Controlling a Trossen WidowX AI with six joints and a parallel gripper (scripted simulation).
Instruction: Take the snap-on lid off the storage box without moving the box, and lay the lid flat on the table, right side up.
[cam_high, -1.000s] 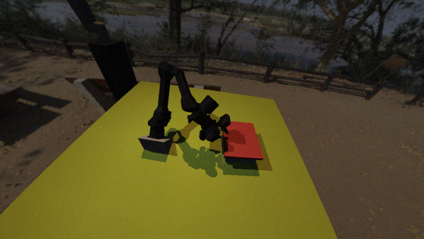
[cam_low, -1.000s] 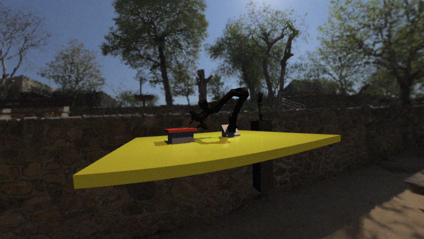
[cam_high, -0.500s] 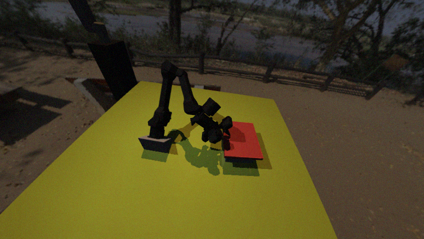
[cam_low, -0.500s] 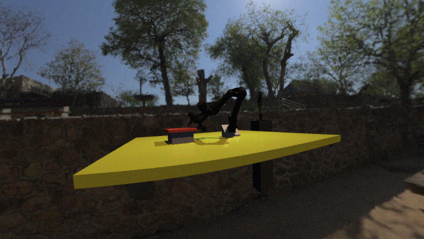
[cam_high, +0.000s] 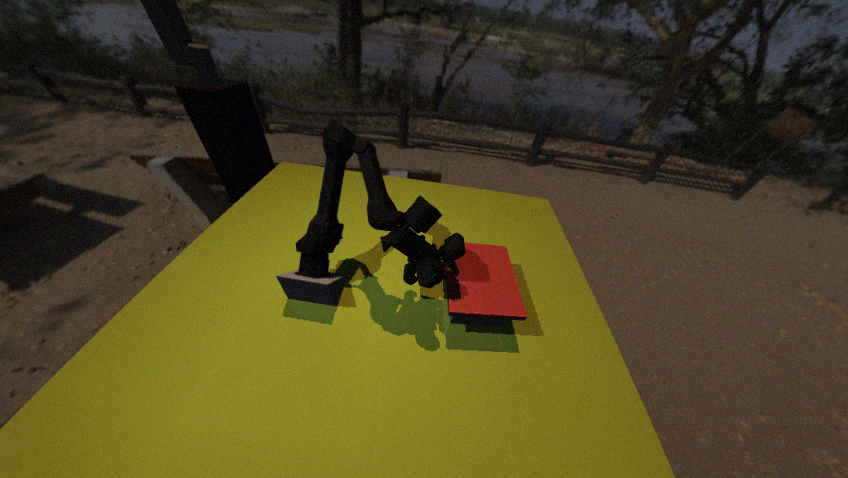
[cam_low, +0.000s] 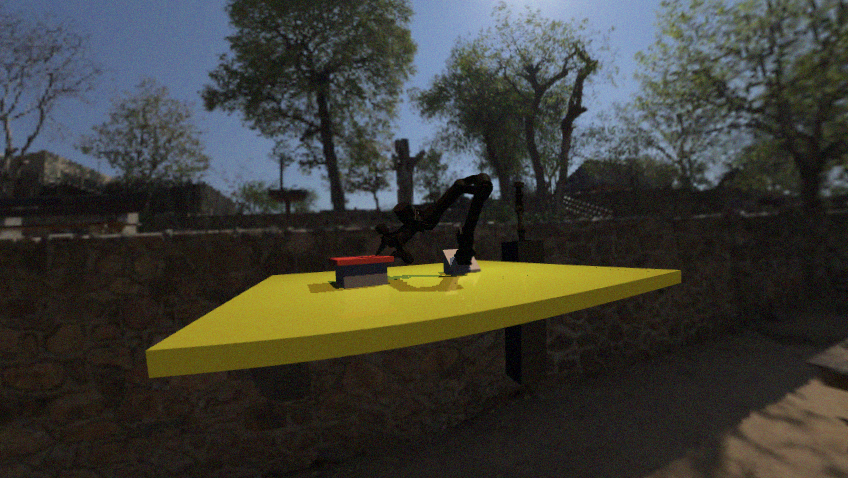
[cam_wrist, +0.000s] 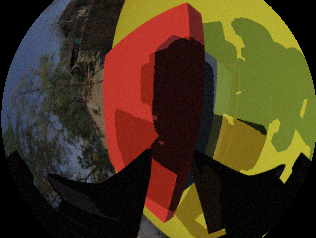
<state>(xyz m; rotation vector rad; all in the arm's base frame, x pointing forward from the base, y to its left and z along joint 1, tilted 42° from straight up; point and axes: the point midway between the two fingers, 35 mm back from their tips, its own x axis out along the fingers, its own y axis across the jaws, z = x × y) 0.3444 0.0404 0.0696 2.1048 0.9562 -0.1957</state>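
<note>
My gripper tip is now 70 mm short of the red lid, 10 mm to the right of it and 10 mm below it. Round my gripper tip: storage box 70 mm ahead, 40 mm below, 10 mm to the left.
</note>
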